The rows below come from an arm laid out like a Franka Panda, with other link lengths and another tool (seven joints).
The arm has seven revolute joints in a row. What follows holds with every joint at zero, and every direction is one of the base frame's. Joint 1 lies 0.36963 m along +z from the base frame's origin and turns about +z. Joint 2 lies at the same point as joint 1 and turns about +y. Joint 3 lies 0.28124 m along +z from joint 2 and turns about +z. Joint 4 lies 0.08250 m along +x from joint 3 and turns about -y. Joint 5 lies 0.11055 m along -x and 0.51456 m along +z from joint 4 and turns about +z. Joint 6 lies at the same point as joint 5 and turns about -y. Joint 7 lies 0.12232 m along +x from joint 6 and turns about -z. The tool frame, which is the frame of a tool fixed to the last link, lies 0.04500 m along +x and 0.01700 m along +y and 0.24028 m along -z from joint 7; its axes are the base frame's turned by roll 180.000, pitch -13.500 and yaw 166.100 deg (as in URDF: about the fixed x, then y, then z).
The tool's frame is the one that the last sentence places.
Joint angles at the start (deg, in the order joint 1, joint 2, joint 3, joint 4, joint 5, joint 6, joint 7):
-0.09 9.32 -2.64 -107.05 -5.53 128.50 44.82
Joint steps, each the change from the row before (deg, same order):
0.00 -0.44 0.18 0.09 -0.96 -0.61 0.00
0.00 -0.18 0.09 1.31 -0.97 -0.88 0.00
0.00 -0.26 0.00 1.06 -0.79 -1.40 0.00
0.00 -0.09 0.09 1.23 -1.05 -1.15 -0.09
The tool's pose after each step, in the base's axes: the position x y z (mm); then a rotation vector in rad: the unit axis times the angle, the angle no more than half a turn. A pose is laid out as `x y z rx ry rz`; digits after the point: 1 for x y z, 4 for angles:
848.0 -67.2 312.5 1.4821 2.7327 0.1881
852.6 -67.9 329.0 1.4636 2.7254 0.1726
853.5 -70.1 341.7 1.4578 2.7243 0.1525
856.1 -71.3 355.1 1.4424 2.7221 0.1290

